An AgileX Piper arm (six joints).
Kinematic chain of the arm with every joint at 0, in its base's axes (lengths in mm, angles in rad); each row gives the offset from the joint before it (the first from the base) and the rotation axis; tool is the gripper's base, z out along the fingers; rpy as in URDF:
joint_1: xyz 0 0 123 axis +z
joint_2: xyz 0 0 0 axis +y
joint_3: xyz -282.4 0 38.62 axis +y
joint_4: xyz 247.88 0 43.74 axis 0.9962 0 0.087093
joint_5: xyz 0 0 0 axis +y
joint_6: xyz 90.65 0 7.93 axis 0.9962 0 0.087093
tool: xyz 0 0 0 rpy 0 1.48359 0
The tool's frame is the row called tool.
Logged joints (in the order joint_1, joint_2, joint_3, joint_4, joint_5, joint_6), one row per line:
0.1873 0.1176 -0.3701 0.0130 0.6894 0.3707
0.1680 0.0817 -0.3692 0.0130 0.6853 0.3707
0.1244 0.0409 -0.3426 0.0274 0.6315 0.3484
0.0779 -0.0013 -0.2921 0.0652 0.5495 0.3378
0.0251 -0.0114 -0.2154 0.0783 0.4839 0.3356
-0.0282 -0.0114 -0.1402 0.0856 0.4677 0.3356
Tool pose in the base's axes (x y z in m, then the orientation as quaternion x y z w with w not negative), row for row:
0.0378 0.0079 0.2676 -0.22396 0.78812 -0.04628 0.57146
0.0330 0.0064 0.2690 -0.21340 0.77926 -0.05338 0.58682
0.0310 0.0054 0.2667 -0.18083 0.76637 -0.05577 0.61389
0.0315 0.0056 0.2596 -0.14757 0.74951 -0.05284 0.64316
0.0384 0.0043 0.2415 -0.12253 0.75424 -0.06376 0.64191
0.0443 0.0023 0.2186 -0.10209 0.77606 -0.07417 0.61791
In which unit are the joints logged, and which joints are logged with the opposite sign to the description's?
The joints are logged in radians. Opposite sign: joint_6.
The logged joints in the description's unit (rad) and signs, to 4 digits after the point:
0.1873 0.1176 -0.3701 0.0130 0.6894 -0.3707
0.1680 0.0817 -0.3692 0.0130 0.6853 -0.3707
0.1244 0.0409 -0.3426 0.0274 0.6315 -0.3484
0.0779 -0.0013 -0.2921 0.0652 0.5495 -0.3378
0.0251 -0.0114 -0.2154 0.0783 0.4839 -0.3356
-0.0282 -0.0114 -0.1402 0.0856 0.4677 -0.3356

